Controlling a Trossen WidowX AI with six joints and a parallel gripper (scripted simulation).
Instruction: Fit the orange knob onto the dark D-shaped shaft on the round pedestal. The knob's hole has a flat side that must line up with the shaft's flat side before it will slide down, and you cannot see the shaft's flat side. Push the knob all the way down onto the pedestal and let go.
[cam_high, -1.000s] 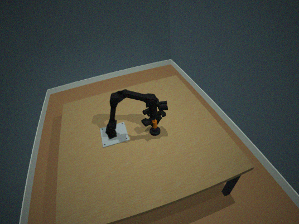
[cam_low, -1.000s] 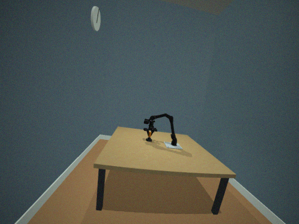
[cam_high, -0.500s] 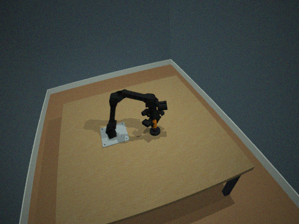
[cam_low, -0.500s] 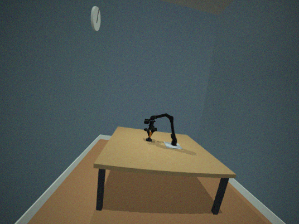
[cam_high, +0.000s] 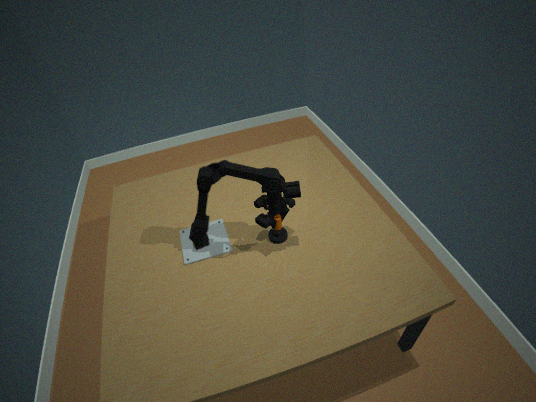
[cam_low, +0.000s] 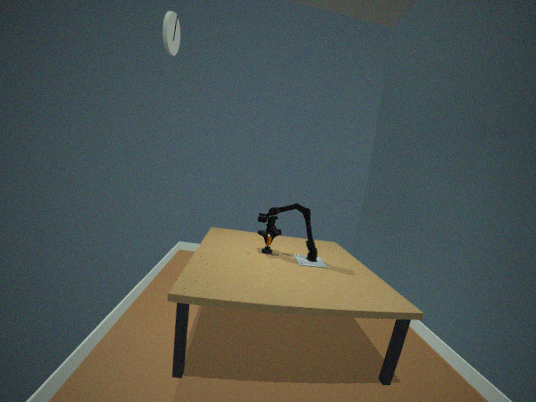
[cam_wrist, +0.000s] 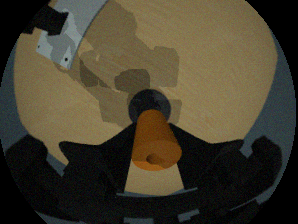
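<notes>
The orange knob lies 2 cm above my gripper tip. Round my gripper tip: dark round pedestal (4 cm below).
</notes>
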